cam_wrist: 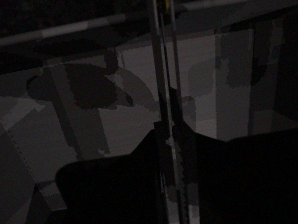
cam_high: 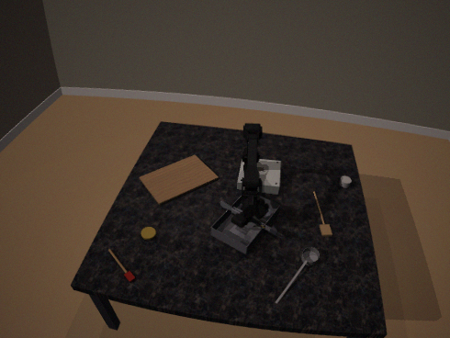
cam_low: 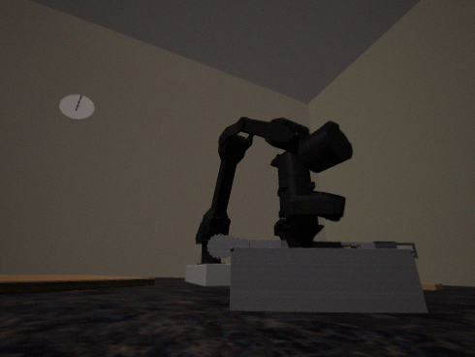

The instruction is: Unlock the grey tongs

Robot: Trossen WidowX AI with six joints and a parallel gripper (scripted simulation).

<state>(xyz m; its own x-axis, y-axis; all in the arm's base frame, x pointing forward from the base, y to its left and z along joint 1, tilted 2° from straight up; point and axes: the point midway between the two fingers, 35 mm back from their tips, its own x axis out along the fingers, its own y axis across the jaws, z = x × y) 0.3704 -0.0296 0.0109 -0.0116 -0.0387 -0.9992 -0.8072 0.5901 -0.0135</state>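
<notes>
My gripper tip is 20 mm past the roasting tin. From my gripper tip the other things lie so: red-headed spatula: 530 mm to the right, 260 mm ahead, 20 mm below; then wooden board: 350 mm to the right, 330 mm behind, 20 mm below; then yellow disc: 450 mm to the right, 60 mm ahead, 20 mm below.
</notes>
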